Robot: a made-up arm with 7 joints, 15 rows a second.
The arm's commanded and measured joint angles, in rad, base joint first. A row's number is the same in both.
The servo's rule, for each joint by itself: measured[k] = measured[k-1] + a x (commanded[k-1-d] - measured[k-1]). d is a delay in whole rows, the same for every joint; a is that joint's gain. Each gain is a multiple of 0.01, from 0.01 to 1. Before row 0 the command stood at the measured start. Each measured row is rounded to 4 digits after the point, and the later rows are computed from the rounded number. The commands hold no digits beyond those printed.
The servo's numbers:
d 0
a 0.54 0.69 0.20 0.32 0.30 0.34 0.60
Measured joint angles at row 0:
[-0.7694 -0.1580 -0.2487 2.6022 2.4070 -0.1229 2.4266]
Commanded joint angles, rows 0 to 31:
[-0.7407 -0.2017 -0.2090 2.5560 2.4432 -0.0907 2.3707]
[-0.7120 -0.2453 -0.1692 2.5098 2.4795 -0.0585 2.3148]
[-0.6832 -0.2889 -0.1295 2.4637 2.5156 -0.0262 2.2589]
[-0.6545 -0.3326 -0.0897 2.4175 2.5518 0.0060 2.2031]
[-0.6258 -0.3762 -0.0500 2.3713 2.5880 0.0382 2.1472]
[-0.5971 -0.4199 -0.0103 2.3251 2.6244 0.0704 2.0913]
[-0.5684 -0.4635 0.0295 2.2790 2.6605 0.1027 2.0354]
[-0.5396 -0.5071 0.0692 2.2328 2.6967 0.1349 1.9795]
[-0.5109 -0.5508 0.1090 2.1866 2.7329 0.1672 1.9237]
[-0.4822 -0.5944 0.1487 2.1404 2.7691 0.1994 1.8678]
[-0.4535 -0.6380 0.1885 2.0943 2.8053 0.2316 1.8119]
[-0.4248 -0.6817 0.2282 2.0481 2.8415 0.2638 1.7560]
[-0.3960 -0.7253 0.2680 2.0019 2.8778 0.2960 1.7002]
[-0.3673 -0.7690 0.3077 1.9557 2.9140 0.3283 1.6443]
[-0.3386 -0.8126 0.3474 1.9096 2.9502 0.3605 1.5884]
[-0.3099 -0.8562 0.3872 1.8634 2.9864 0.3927 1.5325]
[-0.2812 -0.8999 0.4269 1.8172 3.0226 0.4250 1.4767]
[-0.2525 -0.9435 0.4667 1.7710 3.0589 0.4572 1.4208]
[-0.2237 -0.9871 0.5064 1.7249 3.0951 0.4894 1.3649]
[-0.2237 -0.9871 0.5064 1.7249 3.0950 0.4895 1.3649]
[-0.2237 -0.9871 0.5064 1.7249 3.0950 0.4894 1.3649]
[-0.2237 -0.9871 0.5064 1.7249 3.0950 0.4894 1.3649]
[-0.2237 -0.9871 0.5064 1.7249 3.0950 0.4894 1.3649]
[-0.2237 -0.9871 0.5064 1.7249 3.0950 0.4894 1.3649]
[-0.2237 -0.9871 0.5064 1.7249 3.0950 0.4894 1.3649]
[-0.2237 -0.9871 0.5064 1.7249 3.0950 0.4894 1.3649]
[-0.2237 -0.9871 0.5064 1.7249 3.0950 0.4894 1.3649]
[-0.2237 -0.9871 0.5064 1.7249 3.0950 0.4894 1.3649]
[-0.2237 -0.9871 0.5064 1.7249 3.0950 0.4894 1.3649]
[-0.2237 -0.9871 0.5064 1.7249 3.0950 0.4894 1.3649]
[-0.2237 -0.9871 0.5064 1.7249 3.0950 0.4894 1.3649]
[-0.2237 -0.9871 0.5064 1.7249 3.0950 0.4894 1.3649]
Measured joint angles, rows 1 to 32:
[-0.7539 -0.1882 -0.2408 2.5874 2.4179 -0.1120 2.3931]
[-0.7313 -0.2276 -0.2265 2.5626 2.4364 -0.0938 2.3461]
[-0.7053 -0.2699 -0.2071 2.5310 2.4602 -0.0708 2.2938]
[-0.6779 -0.3132 -0.1836 2.4947 2.4877 -0.0447 2.2394]
[-0.6498 -0.3567 -0.1569 2.4552 2.5178 -0.0165 2.1841]
[-0.6213 -0.4003 -0.1276 2.4136 2.5498 0.0130 2.1284]
[-0.5927 -0.4439 -0.0962 2.3705 2.5830 0.0435 2.0726]
[-0.5640 -0.4875 -0.0631 2.3264 2.6171 0.0746 2.0167]
[-0.5353 -0.5312 -0.0287 2.2817 2.6518 0.1061 1.9609]
[-0.5066 -0.5748 0.0068 2.2365 2.6870 0.1378 1.9050]
[-0.4779 -0.6184 0.0431 2.1910 2.7225 0.1697 1.8491]
[-0.4492 -0.6621 0.0801 2.1453 2.7582 0.2017 1.7932]
[-0.4205 -0.7057 0.1177 2.0994 2.7941 0.2338 1.7374]
[-0.3918 -0.7494 0.1557 2.0534 2.8301 0.2659 1.6815]
[-0.3631 -0.7930 0.1940 2.0074 2.8661 0.2981 1.6256]
[-0.3344 -0.8366 0.2326 1.9613 2.9022 0.3303 1.5697]
[-0.3057 -0.8803 0.2715 1.9152 2.9383 0.3625 1.5139]
[-0.2770 -0.9239 0.3105 1.8691 2.9745 0.3947 1.4580]
[-0.2482 -0.9675 0.3497 1.8230 3.0107 0.4269 1.4021]
[-0.2350 -0.9810 0.3810 1.7916 3.0360 0.4482 1.3798]
[-0.2289 -0.9852 0.4061 1.7703 3.0537 0.4622 1.3709]
[-0.2261 -0.9865 0.4262 1.7558 3.0661 0.4714 1.3673]
[-0.2248 -0.9869 0.4422 1.7459 3.0748 0.4775 1.3659]
[-0.2242 -0.9870 0.4550 1.7392 3.0809 0.4815 1.3653]
[-0.2239 -0.9871 0.4653 1.7346 3.0851 0.4842 1.3651]
[-0.2238 -0.9871 0.4735 1.7315 3.0881 0.4860 1.3650]
[-0.2237 -0.9871 0.4801 1.7294 3.0902 0.4872 1.3649]
[-0.2237 -0.9871 0.4854 1.7280 3.0916 0.4879 1.3649]
[-0.2237 -0.9871 0.4896 1.7270 3.0926 0.4884 1.3649]
[-0.2237 -0.9871 0.4930 1.7263 3.0933 0.4887 1.3649]
[-0.2237 -0.9871 0.4957 1.7259 3.0938 0.4889 1.3649]
[-0.2237 -0.9871 0.4978 1.7256 3.0942 0.4891 1.3649]

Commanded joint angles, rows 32 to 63:
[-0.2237 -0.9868 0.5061 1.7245 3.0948 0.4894 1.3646]
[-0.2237 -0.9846 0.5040 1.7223 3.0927 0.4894 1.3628]
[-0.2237 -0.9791 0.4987 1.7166 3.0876 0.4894 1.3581]
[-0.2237 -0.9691 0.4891 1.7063 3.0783 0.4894 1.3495]
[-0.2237 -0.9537 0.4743 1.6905 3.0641 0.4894 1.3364]
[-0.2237 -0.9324 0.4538 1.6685 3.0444 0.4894 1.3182]
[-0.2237 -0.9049 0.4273 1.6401 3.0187 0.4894 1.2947]
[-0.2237 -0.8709 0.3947 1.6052 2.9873 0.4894 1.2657]
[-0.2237 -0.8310 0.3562 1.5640 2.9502 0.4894 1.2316]
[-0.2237 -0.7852 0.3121 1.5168 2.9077 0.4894 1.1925]
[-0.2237 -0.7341 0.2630 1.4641 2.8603 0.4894 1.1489]
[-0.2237 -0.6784 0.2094 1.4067 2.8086 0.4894 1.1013]
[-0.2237 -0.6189 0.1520 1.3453 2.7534 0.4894 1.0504]
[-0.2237 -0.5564 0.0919 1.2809 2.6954 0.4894 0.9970]
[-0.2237 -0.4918 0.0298 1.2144 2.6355 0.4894 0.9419]
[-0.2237 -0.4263 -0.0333 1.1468 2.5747 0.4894 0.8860]
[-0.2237 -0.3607 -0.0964 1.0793 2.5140 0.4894 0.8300]
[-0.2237 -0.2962 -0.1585 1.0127 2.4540 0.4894 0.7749]
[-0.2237 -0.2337 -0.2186 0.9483 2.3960 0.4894 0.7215]
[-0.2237 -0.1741 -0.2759 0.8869 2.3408 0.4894 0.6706]
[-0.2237 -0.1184 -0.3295 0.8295 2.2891 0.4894 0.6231]
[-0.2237 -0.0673 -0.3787 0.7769 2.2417 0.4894 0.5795]
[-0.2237 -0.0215 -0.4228 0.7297 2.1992 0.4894 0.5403]
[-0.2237 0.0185 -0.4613 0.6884 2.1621 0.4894 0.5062]
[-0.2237 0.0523 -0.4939 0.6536 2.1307 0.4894 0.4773]
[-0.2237 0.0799 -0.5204 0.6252 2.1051 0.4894 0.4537]
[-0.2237 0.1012 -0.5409 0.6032 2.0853 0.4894 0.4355]
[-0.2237 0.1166 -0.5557 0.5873 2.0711 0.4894 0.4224]
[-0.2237 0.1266 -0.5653 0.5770 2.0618 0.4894 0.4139]
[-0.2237 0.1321 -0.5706 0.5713 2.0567 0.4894 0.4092]
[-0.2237 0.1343 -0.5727 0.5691 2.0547 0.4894 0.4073]
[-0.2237 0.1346 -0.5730 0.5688 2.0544 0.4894 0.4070]
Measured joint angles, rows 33 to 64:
[-0.2237 -0.9869 0.4995 1.7252 3.0944 0.4892 1.3647]
[-0.2237 -0.9853 0.5004 1.7243 3.0939 0.4893 1.3636]
[-0.2237 -0.9810 0.5001 1.7218 3.0920 0.4893 1.3603]
[-0.2237 -0.9728 0.4979 1.7168 3.0879 0.4893 1.3538]
[-0.2237 -0.9596 0.4932 1.7084 3.0808 0.4893 1.3434]
[-0.2237 -0.9408 0.4853 1.6956 3.0699 0.4893 1.3283]
[-0.2237 -0.9160 0.4737 1.6778 3.0545 0.4893 1.3081]
[-0.2237 -0.8849 0.4579 1.6546 3.0343 0.4893 1.2827]
[-0.2237 -0.8477 0.4376 1.6256 3.0091 0.4893 1.2520]
[-0.2237 -0.8046 0.4125 1.5908 2.9787 0.4893 1.2163]
[-0.2237 -0.7560 0.3826 1.5503 2.9432 0.4893 1.1759]
[-0.2237 -0.7025 0.3480 1.5043 2.9028 0.4893 1.1311]
[-0.2237 -0.6448 0.3088 1.4534 2.8580 0.4893 1.0827]
[-0.2237 -0.5838 0.2654 1.3982 2.8092 0.4893 1.0313]
[-0.2237 -0.5203 0.2183 1.3394 2.7571 0.4893 0.9777]
[-0.2237 -0.4554 0.1680 1.2778 2.7024 0.4893 0.9227]
[-0.2237 -0.3901 0.1151 1.2143 2.6459 0.4893 0.8671]
[-0.2237 -0.3253 0.0604 1.1498 2.5883 0.4893 0.8118]
[-0.2237 -0.2621 0.0046 1.0853 2.5306 0.4893 0.7576]
[-0.2237 -0.2014 -0.0515 1.0218 2.4737 0.4893 0.7054]
[-0.2237 -0.1441 -0.1071 0.9603 2.4183 0.4893 0.6560]
[-0.2237 -0.0911 -0.1614 0.9016 2.3653 0.4893 0.6101]
[-0.2237 -0.0431 -0.2137 0.8466 2.3155 0.4893 0.5682]
[-0.2237 -0.0006 -0.2632 0.7960 2.2695 0.4893 0.5310]
[-0.2237 0.0359 -0.3093 0.7504 2.2279 0.4893 0.4988]
[-0.2237 0.0663 -0.3515 0.7103 2.1911 0.4893 0.4717]
[-0.2237 0.0904 -0.3894 0.6760 2.1594 0.4893 0.4500]
[-0.2237 0.1085 -0.4227 0.6476 2.1329 0.4893 0.4334]
[-0.2237 0.1210 -0.4512 0.6250 2.1116 0.4893 0.4217]
[-0.2237 0.1287 -0.4751 0.6078 2.0951 0.4893 0.4142]
[-0.2237 0.1326 -0.4946 0.5954 2.0830 0.4893 0.4101]
[-0.2237 0.1340 -0.5103 0.5869 2.0744 0.4893 0.4082]

